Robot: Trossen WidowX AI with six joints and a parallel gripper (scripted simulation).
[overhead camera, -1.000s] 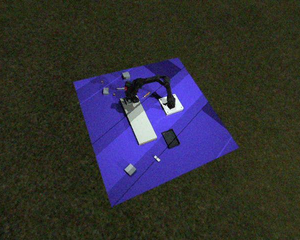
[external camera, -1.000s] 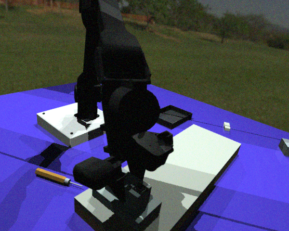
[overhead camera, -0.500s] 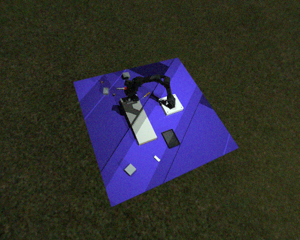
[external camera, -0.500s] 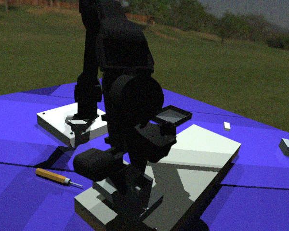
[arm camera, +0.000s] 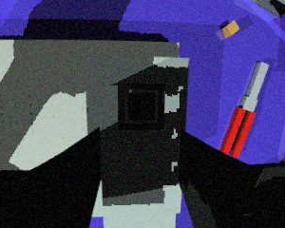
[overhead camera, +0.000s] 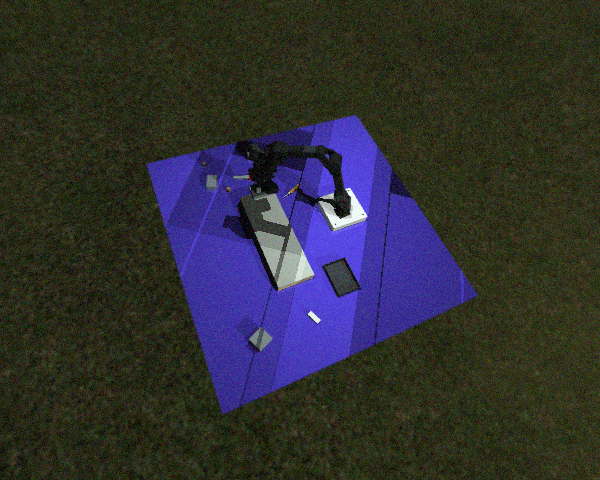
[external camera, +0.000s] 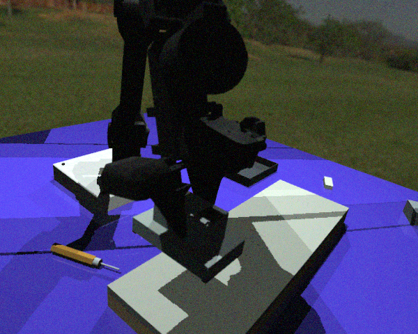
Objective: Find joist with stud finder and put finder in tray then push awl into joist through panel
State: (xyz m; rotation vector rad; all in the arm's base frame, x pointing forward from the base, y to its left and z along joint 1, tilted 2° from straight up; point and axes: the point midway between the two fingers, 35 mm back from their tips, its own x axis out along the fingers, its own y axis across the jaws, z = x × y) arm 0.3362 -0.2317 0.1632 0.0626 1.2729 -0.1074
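Now: the tray 53 cm to the left of my gripper tip, 16 cm behind it and 14 cm below it. Round my gripper tip: small white block: 63 cm to the left, 15 cm below, 6 cm ahead; then stud finder: 2 cm above, 1 cm ahead; then awl: 18 cm behind, 15 cm below, 1 cm to the right.
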